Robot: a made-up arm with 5 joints.
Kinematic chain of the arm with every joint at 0, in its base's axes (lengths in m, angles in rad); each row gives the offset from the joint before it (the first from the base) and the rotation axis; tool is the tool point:
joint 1: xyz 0 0 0.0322 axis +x
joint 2: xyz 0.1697 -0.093 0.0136 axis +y
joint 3: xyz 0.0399 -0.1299 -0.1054 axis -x
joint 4: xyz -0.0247 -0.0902 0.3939 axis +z
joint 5: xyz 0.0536 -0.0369 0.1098 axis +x
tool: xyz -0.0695 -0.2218 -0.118
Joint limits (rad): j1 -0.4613..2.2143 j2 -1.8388..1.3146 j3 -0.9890..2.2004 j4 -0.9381..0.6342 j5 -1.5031..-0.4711
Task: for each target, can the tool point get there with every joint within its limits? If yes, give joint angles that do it. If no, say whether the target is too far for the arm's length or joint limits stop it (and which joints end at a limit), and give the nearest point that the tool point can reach.
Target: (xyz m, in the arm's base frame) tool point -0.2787 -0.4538 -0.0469
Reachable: yes | joints 1.5871 -0.6670 0.5681 -0.4147 -1.3629
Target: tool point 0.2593 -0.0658 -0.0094
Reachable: no: joint limits stop it (at a limit: joint 1, joint 2, joint 5) | nearest point 0.4196 -0.3163 0.0693 | short by 0.308 m
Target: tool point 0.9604 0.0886 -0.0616
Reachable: no: joint limits stop it (at a limit: joint 1, joint 2, joint 4) | nearest point 0.8124 0.0389 -0.1160 | short by 0.165 m
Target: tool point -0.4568 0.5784 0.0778
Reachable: no: joint limits stop it (at a limit: joint 1, joint 2, joint 4) | nearest point -0.3609 0.4259 -0.0184 | short by 0.204 m
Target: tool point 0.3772 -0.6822 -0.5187
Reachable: yes | joints 0.7658 0.9175 -0.6501 0.3137 -1.0574
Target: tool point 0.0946 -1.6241 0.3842
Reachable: no: too far | nearest point 0.1295 -0.9461 0.2373 | short by 0.695 m
